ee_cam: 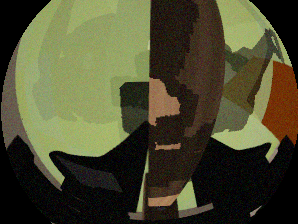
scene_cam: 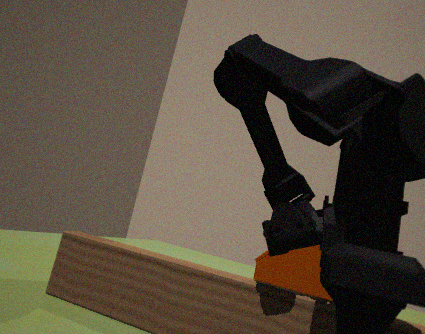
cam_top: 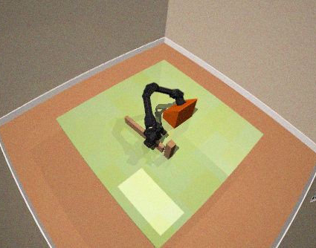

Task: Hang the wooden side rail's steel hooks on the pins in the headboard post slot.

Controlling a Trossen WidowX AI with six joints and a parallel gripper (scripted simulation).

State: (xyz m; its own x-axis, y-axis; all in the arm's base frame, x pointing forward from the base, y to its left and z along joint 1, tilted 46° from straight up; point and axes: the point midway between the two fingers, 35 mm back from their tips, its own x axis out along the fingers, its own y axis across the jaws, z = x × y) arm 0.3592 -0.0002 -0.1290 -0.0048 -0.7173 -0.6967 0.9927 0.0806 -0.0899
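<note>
The headboard post is 140 mm to the left of my gripper tip, 60 mm above it and 20 mm behind it.
</note>
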